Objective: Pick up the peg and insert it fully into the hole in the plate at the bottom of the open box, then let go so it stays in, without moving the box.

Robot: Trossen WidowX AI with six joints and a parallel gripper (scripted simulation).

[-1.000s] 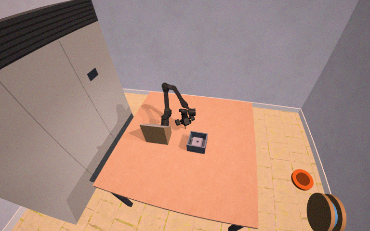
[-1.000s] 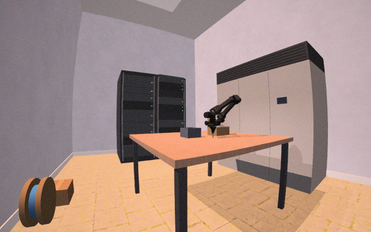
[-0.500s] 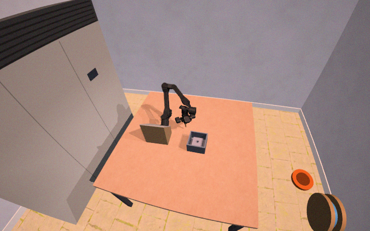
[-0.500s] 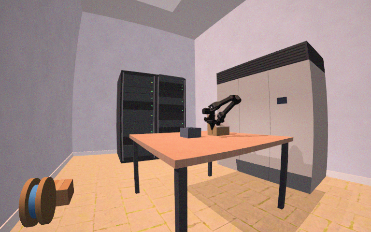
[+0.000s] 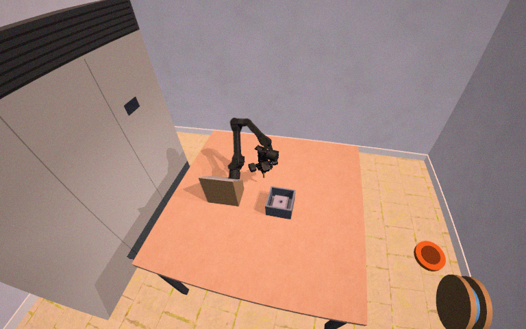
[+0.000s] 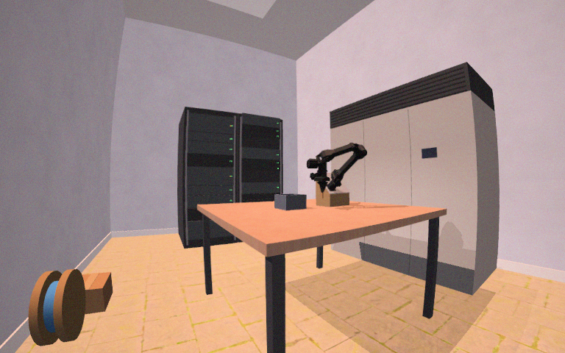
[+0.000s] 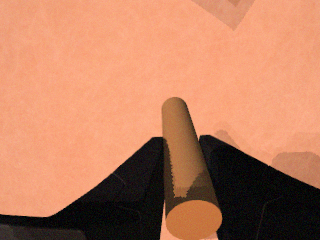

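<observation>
The pale plate lies 13 cm ahead of my hand, 18 cm to the right of it and 10 cm below it. The rest, counted from my hand: box 13 cm ahead, 18 cm to the right, 12 cm below; peg 4 cm below.
</observation>
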